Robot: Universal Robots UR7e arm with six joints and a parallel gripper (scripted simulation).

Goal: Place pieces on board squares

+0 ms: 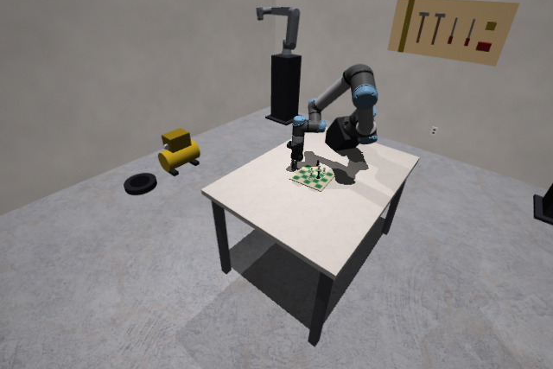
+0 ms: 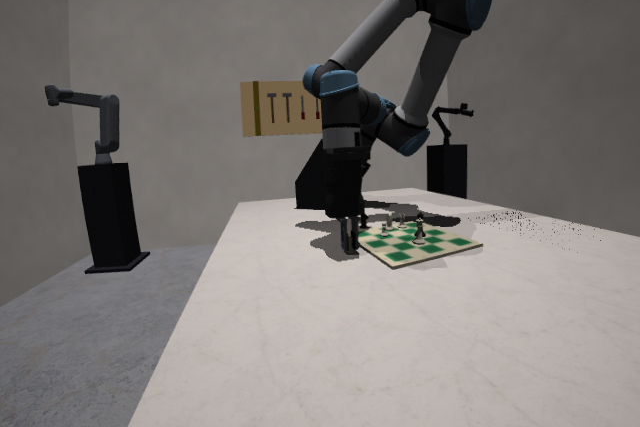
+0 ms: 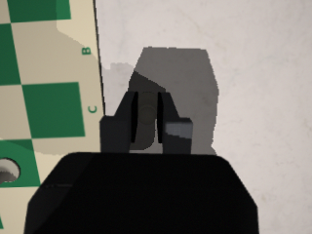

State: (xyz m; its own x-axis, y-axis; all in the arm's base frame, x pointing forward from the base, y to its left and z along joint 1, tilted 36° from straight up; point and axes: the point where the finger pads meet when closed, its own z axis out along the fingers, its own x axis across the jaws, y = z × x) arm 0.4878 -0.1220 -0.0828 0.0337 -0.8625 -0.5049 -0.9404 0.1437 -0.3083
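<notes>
Now: hand 14 cm to the right of the cream chessboard, 2 cm above it and 1 cm past it.
</notes>
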